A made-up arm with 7 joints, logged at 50 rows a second.
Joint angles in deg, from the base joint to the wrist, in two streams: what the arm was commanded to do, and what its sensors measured. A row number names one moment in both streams.
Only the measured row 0 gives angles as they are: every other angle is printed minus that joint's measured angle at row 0.
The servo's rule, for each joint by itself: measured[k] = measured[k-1] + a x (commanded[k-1-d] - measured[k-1]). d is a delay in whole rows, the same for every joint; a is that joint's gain. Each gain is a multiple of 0.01, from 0.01 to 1. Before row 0 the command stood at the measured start. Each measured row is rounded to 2 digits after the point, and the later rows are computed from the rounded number. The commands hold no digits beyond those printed.
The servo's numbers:
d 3
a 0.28 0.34 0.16 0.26 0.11 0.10 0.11
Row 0, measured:
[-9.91 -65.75 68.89 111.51 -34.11 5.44 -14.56]
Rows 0 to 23, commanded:
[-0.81 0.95 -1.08 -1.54 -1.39 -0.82 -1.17]
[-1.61 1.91 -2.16 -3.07 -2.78 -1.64 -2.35]
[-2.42 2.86 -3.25 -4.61 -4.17 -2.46 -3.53]
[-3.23 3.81 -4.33 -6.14 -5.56 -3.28 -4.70]
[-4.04 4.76 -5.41 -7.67 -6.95 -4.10 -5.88]
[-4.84 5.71 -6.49 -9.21 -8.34 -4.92 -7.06]
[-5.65 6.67 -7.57 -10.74 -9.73 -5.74 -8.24]
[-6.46 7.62 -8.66 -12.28 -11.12 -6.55 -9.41]
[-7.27 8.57 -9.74 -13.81 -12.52 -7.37 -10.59]
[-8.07 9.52 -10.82 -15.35 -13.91 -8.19 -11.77]
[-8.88 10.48 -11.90 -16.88 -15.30 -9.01 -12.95]
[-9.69 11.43 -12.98 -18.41 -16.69 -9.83 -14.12]
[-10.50 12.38 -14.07 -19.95 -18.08 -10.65 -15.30]
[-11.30 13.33 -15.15 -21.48 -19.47 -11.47 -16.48]
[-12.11 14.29 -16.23 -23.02 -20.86 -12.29 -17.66]
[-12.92 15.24 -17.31 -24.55 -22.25 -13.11 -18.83]
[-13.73 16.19 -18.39 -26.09 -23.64 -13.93 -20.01]
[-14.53 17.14 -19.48 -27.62 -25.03 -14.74 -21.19]
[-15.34 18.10 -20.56 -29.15 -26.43 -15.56 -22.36]
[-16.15 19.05 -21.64 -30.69 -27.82 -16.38 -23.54]
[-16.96 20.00 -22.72 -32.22 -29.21 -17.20 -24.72]
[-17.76 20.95 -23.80 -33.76 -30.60 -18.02 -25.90]
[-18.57 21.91 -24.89 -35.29 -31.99 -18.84 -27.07]
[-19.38 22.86 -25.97 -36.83 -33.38 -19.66 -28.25]
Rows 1 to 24, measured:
[0.00 0.00 0.00 0.00 0.00 0.00 0.00]
[0.00 0.00 0.00 0.00 0.00 0.00 0.00]
[0.00 0.00 0.00 0.00 0.00 0.00 0.00]
[-0.23 0.32 -0.17 -0.40 -0.15 -0.08 -0.13]
[-0.62 0.86 -0.49 -1.09 -0.44 -0.24 -0.37]
[-1.12 1.54 -0.93 -2.01 -0.85 -0.46 -0.72]
[-1.71 2.31 -1.47 -3.08 -1.37 -0.74 -1.16]
[-2.36 3.14 -2.10 -4.27 -1.98 -1.08 -1.68]
[-3.05 4.01 -2.80 -5.55 -2.68 -1.46 -2.27]
[-3.78 4.91 -3.56 -6.90 -3.46 -1.89 -2.93]
[-4.53 5.83 -4.38 -8.30 -4.30 -2.36 -3.64]
[-5.30 6.76 -5.24 -9.73 -5.20 -2.86 -4.40]
[-6.08 7.70 -6.13 -11.19 -6.16 -3.39 -5.21]
[-6.86 8.65 -7.05 -12.67 -7.17 -3.95 -6.06]
[-7.65 9.60 -8.00 -14.16 -8.22 -4.54 -6.95]
[-8.45 10.55 -8.97 -15.67 -9.30 -5.15 -7.87]
[-9.25 11.50 -9.96 -17.18 -10.42 -5.78 -8.82]
[-10.05 12.45 -10.96 -18.70 -11.57 -6.43 -9.79]
[-10.85 13.40 -11.98 -20.22 -12.74 -7.10 -10.78]
[-11.66 14.35 -13.01 -21.75 -13.94 -7.78 -11.80]
[-12.46 15.30 -14.05 -23.28 -15.16 -8.48 -12.83]
[-13.27 16.25 -15.09 -24.81 -16.40 -9.19 -13.88]
[-14.08 17.20 -16.14 -26.34 -17.66 -9.91 -14.94]
[-14.89 18.15 -17.19 -27.87 -18.93 -10.64 -16.02]

